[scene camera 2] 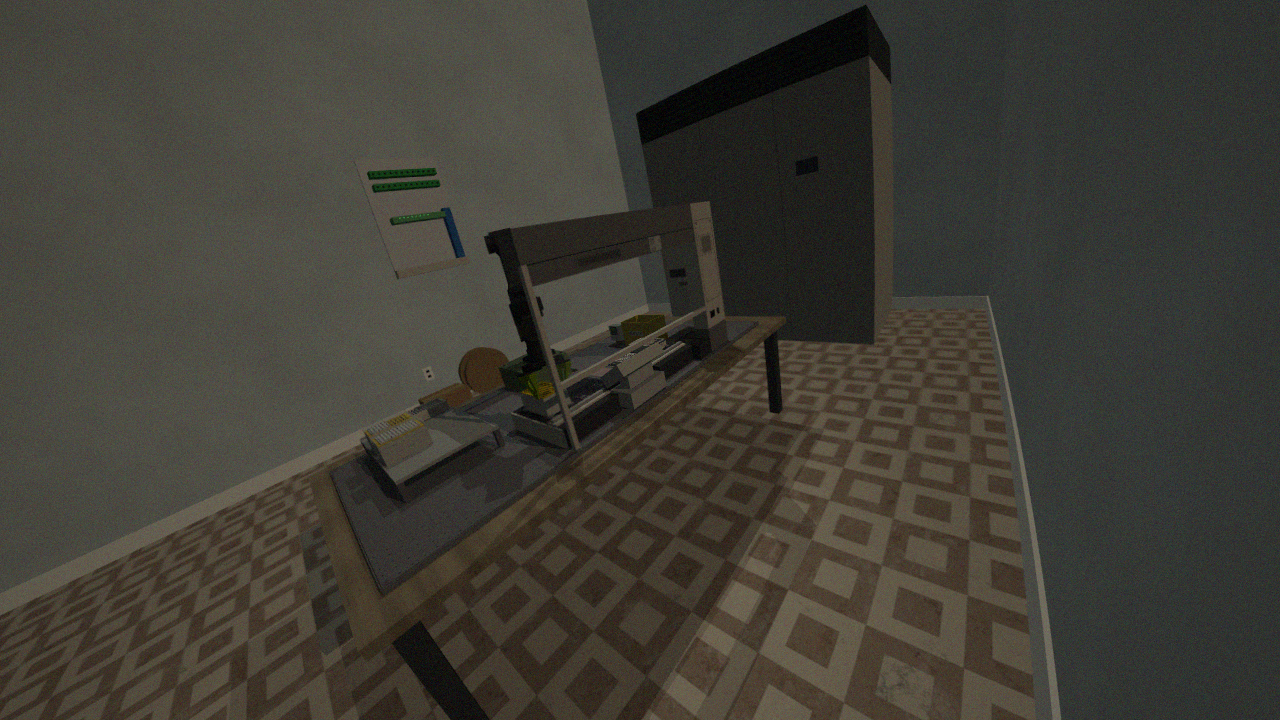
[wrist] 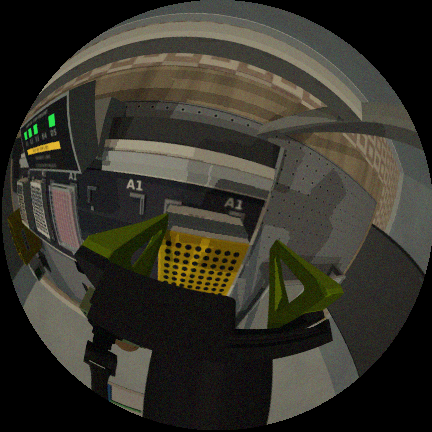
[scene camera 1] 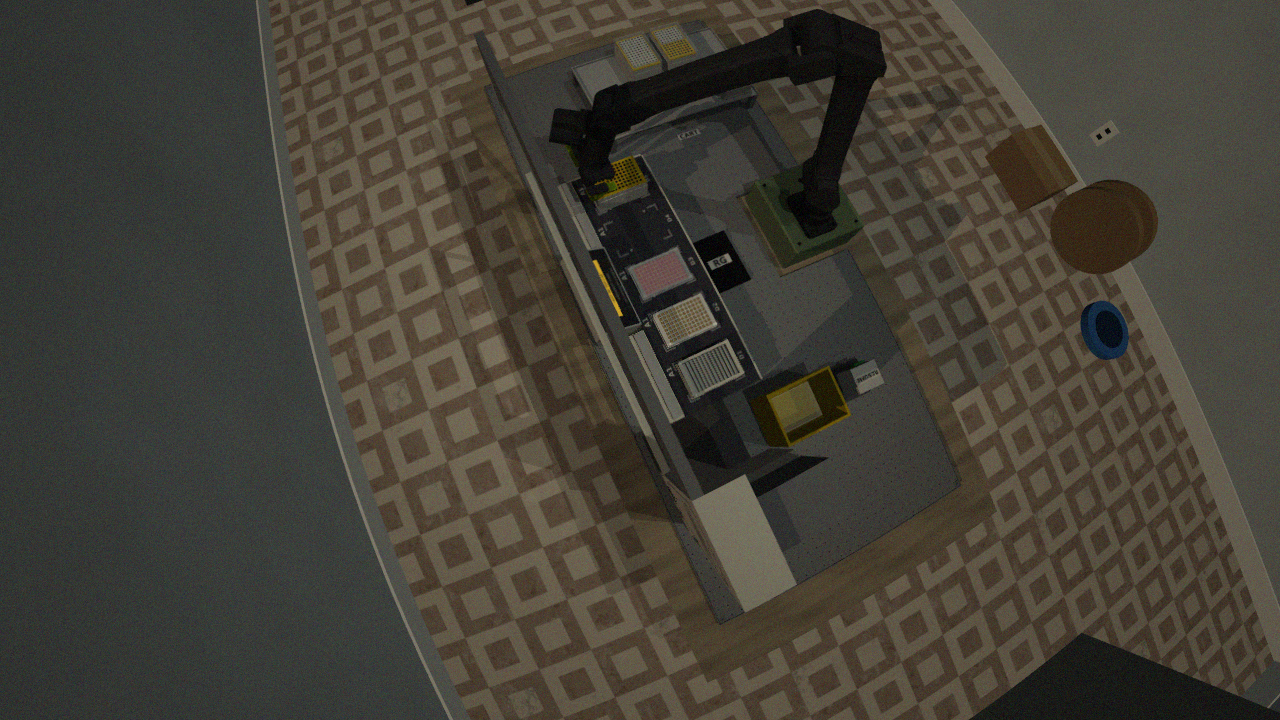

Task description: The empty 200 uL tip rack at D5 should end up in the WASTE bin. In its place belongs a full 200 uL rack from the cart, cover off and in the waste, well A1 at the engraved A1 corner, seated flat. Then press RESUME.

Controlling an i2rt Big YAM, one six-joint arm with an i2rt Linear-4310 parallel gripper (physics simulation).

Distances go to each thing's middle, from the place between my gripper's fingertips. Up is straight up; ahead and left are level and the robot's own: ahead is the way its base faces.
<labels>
The tan rack (scene camera 1: 678, 323) lies 38 cm to the left of my hand, 8 cm behind it and 6 cm below it.
</labels>
